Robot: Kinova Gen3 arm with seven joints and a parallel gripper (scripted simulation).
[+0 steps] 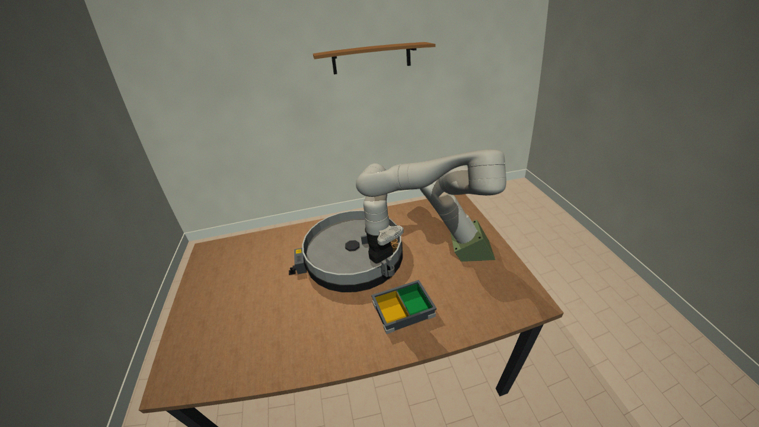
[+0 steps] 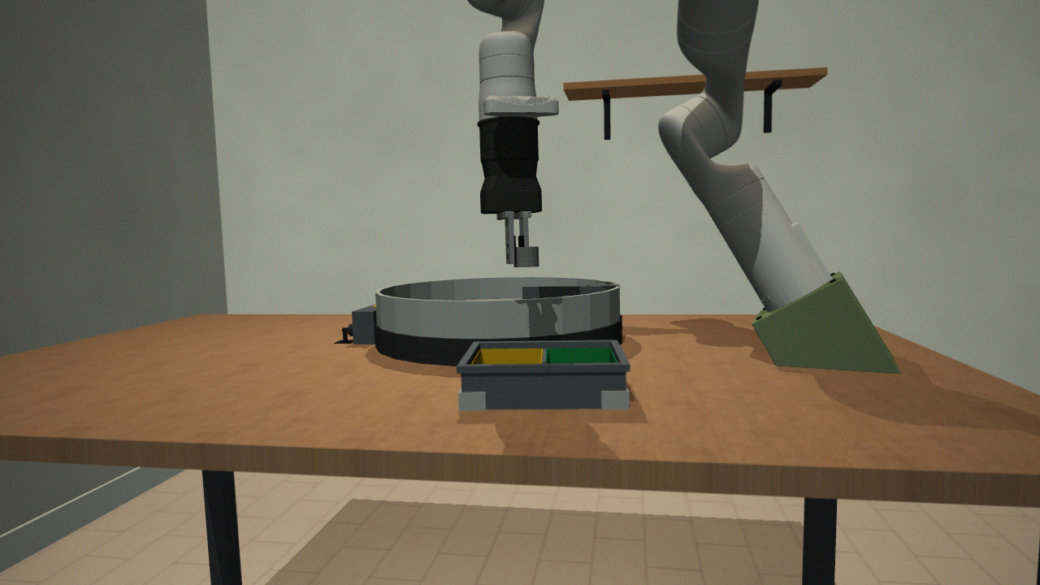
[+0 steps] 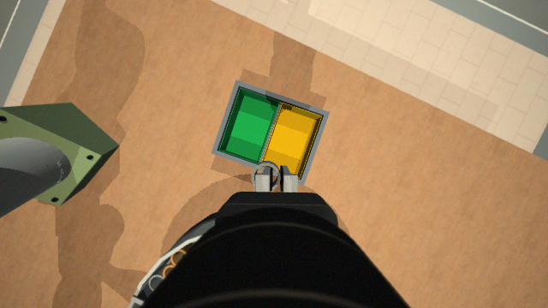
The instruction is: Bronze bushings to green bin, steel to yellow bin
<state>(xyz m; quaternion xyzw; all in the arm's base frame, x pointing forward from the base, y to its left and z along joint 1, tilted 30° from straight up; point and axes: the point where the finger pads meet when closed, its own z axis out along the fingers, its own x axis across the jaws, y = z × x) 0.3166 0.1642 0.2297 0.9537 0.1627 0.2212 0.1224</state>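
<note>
My hand is 30 mm past the bin, 60 mm to the right of it and 150 mm above it. From my hand the other things lie so: grey turntable (40 mm ahead, 310 mm to the right, 120 mm below).
</note>
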